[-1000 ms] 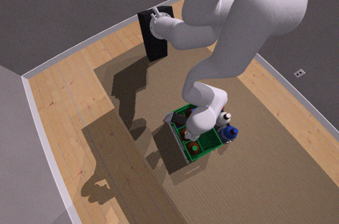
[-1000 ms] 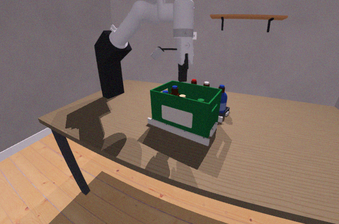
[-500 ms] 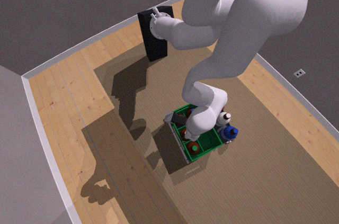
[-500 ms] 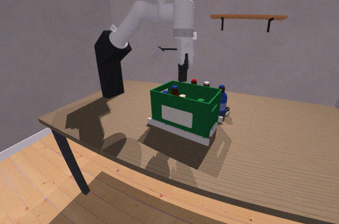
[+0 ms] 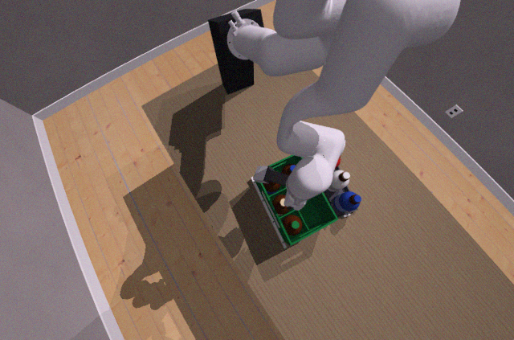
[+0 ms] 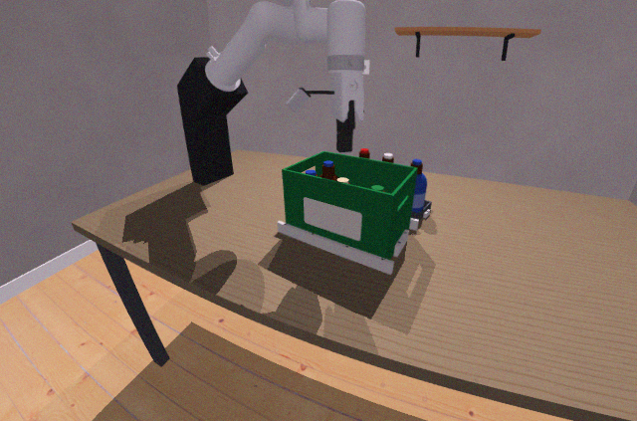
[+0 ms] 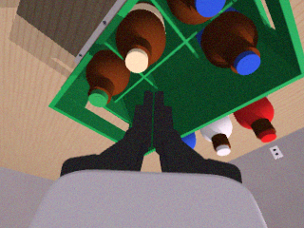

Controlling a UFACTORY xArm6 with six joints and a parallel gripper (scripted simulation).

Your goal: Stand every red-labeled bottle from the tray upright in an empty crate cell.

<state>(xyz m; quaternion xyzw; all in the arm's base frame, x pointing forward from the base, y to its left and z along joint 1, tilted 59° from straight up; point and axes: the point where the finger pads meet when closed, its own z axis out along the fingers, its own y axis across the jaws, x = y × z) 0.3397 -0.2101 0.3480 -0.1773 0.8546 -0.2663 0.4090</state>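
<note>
Right now the red-labeled bottle is 10 cm ahead of my hand, 23 cm to the left of it and 16 cm below it. Also, from my hand: green crate: 2 cm ahead, 2 cm to the left, 16 cm below; then white-labeled bottle: 16 cm ahead, 17 cm to the left, 16 cm below; then blue-labeled bottle: 23 cm ahead, 11 cm to the left, 16 cm below.
</note>
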